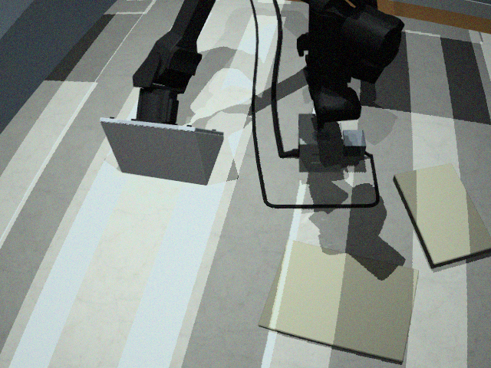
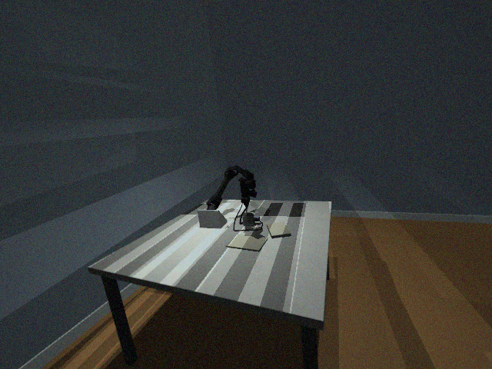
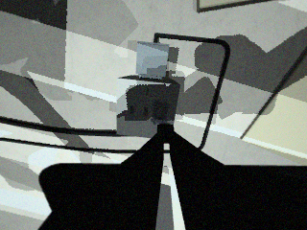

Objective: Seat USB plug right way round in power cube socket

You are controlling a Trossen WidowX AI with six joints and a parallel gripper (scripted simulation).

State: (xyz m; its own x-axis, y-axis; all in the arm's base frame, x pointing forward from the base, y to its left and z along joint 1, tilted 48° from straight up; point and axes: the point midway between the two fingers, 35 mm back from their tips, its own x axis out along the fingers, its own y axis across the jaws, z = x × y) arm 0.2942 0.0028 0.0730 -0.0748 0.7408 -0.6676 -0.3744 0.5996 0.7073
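My gripper tip is now 10 mm above the dark USB plug.
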